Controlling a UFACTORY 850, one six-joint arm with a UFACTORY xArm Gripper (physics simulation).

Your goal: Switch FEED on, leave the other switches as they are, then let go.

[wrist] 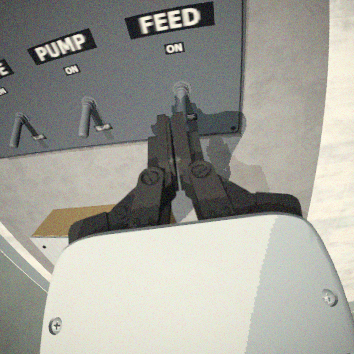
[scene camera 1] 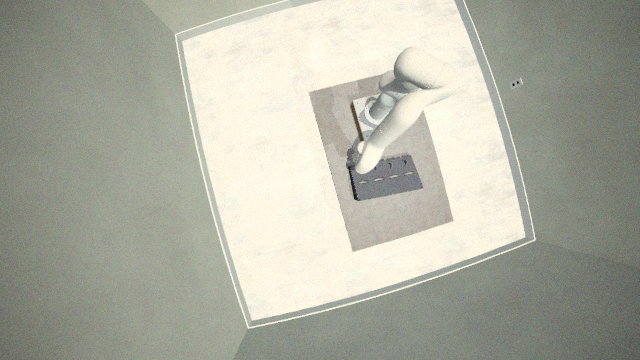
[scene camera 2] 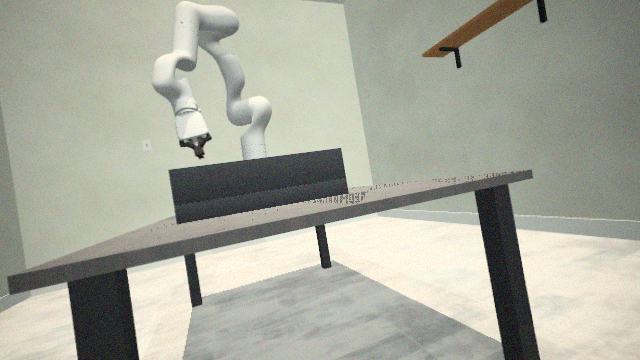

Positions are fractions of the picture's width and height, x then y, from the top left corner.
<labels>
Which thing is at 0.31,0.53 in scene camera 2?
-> A dark switch panel.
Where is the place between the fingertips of my gripper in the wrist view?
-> At 0.49,0.37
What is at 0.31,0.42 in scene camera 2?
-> My gripper.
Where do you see a dark switch panel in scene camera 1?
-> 0.63,0.50
</labels>
